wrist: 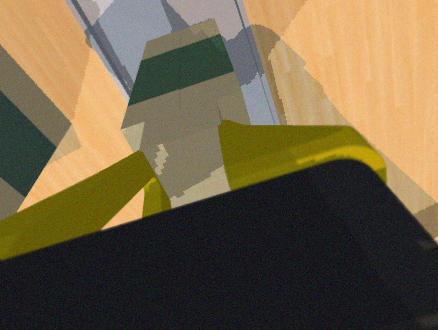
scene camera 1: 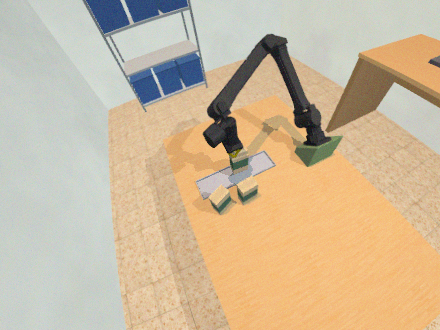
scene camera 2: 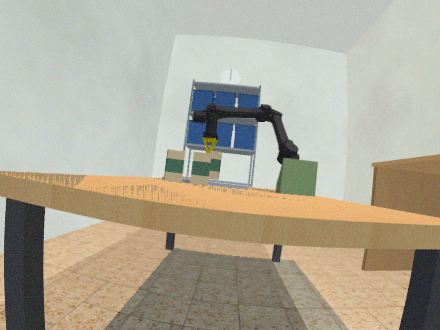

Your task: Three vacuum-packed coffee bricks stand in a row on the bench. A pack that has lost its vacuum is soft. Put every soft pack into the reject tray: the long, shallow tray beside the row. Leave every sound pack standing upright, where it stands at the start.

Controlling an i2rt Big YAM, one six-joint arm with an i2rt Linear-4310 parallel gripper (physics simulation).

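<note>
My gripper is shut on the top of a beige coffee pack with a dark green band. The held pack hangs upright at the middle of the long, shallow grey reject tray, low over its floor; I cannot tell whether it touches. A second pack stands upright in front of the tray. A third pack stands upright to its left, turned at an angle. One standing pack shows partly at the wrist view's left edge.
A green block-like stand is at the arm's base, right of the tray. A shelf rack with blue bins stands behind the bench. Another wooden table stands at the right.
</note>
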